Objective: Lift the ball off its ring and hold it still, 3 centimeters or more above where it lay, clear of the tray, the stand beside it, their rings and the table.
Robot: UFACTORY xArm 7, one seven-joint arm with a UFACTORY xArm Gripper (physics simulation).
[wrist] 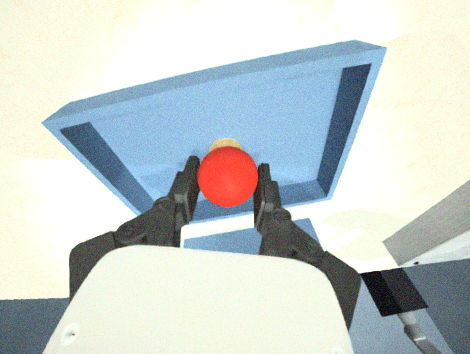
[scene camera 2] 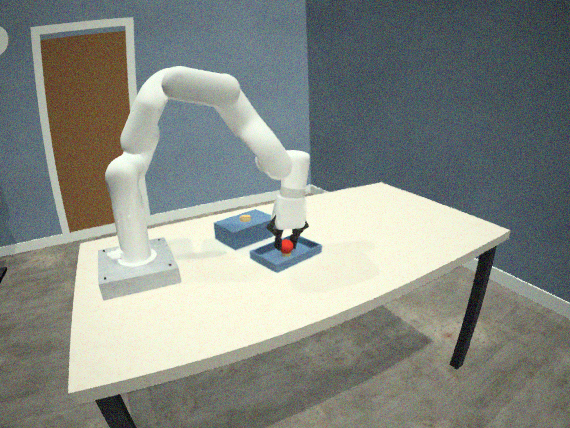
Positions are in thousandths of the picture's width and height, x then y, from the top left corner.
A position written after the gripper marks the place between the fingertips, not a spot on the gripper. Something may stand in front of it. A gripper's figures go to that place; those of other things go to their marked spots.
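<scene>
The gripper (wrist: 486, 490) sits 0.14 m from the lens, while a red ball (wrist: 484, 499) is 0.11 m from the lens.
</scene>
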